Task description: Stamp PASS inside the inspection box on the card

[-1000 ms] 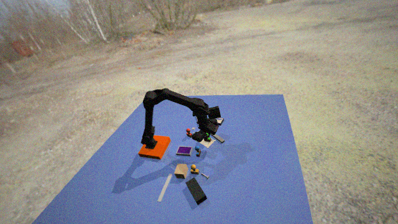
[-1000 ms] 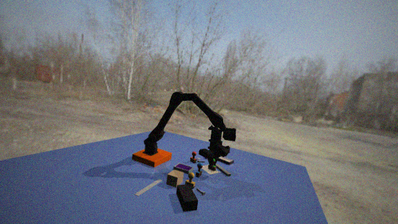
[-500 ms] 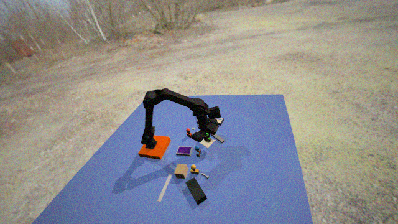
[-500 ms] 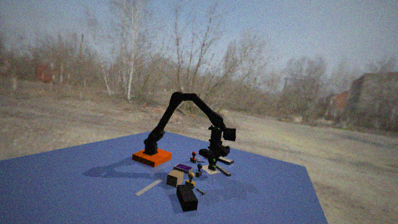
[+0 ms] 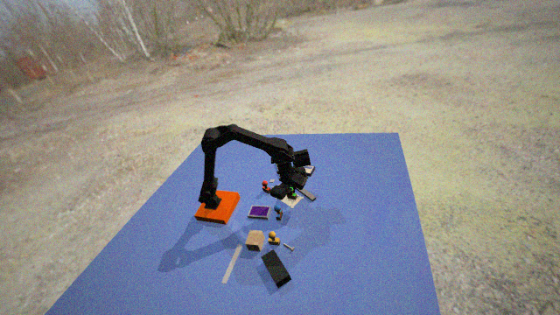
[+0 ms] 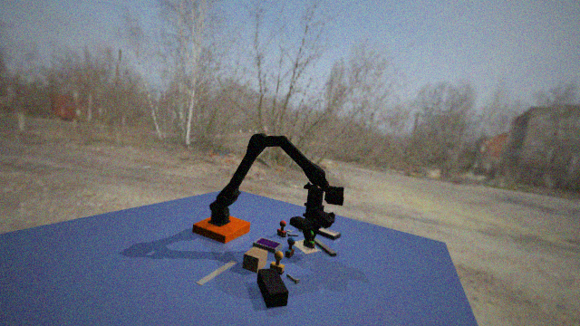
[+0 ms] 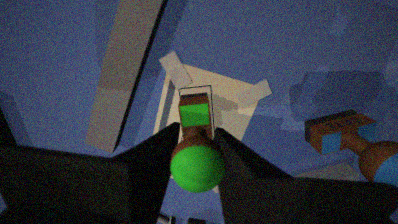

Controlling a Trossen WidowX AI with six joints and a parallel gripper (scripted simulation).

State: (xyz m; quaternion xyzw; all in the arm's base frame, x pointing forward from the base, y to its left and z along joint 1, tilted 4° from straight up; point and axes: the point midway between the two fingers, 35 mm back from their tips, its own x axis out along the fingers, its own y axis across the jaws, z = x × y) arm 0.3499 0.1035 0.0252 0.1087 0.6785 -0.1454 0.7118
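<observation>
Now: gripper tip right at the green-knobbed stamp. The rest, counted from my gripper tip: blue-knobbed stamp 30 mm behind, 100 mm to the right, 10 mm below; beige card 20 mm behind, 30 mm below; grey bar 50 mm ahead, 40 mm to the left, 20 mm below.
</observation>
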